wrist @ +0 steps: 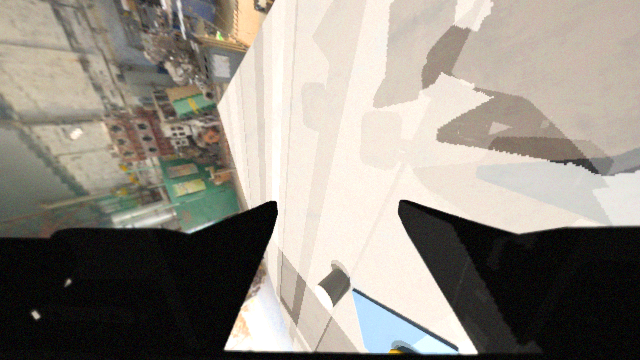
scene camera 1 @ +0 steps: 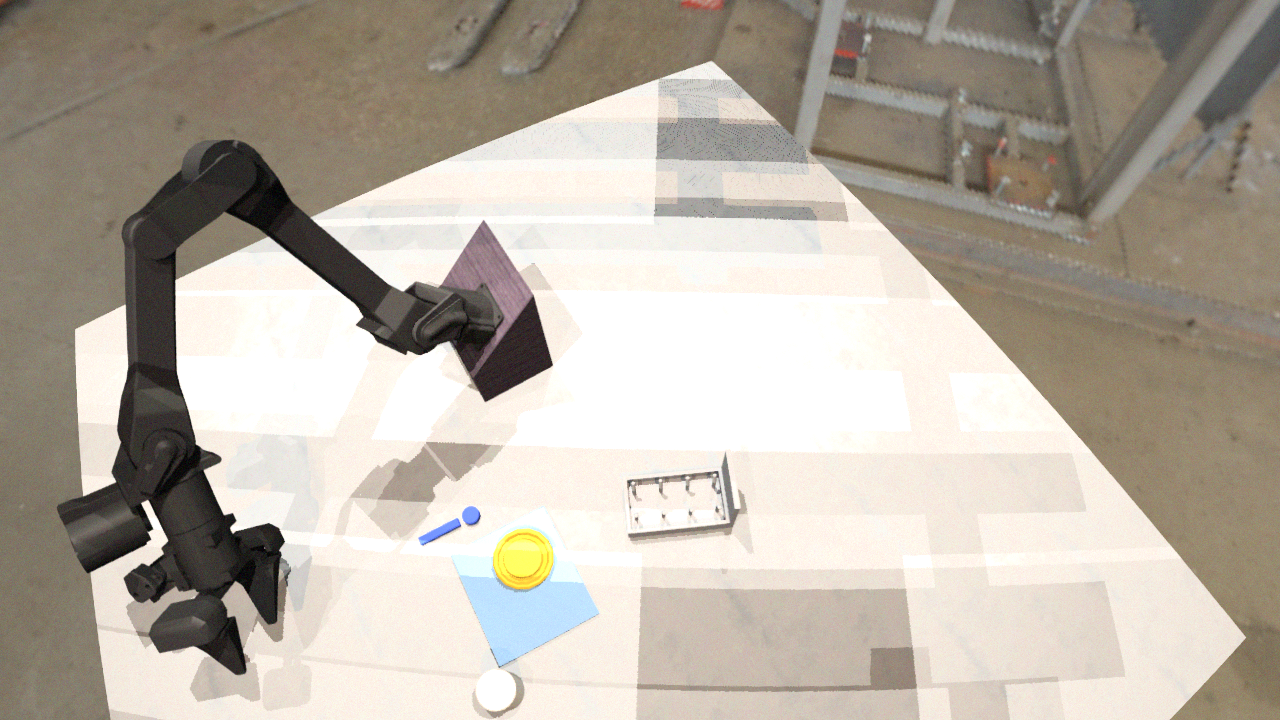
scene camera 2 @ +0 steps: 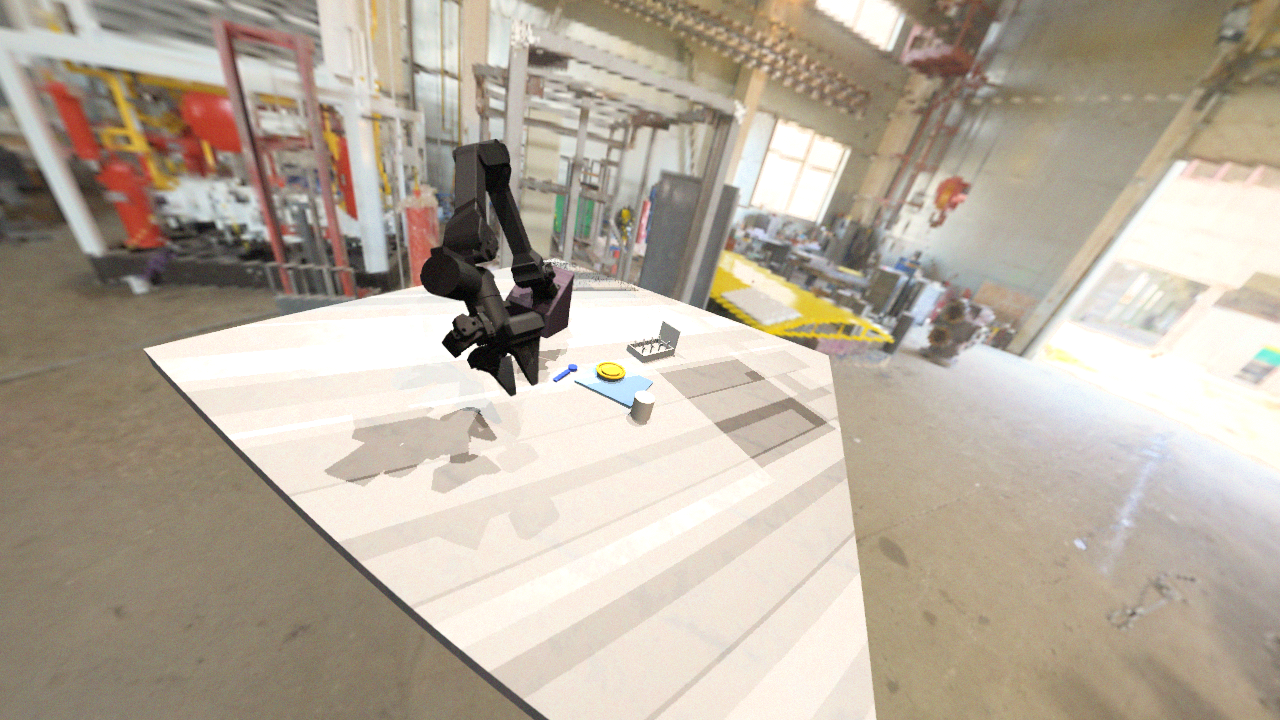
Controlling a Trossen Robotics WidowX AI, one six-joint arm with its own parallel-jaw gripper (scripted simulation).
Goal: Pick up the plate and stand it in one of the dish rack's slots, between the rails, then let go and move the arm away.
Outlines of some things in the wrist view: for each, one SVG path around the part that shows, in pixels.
The gripper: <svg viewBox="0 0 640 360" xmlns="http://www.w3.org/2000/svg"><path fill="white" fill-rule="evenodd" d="M0 238L0 360L640 360L640 225L568 226L526 233L514 233L498 227L480 224L410 200L400 200L398 215L403 227L418 251L418 255L426 265L454 315L469 337L477 354L224 350L273 234L278 216L277 201L275 200L268 201L190 234L155 228L69 228L56 231L50 238ZM33 311L36 311L40 315L38 319L36 319L31 314Z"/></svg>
A white cup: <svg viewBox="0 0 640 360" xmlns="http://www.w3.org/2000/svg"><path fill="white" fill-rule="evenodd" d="M337 268L315 286L317 297L329 310L333 309L347 291L351 289L348 277Z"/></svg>
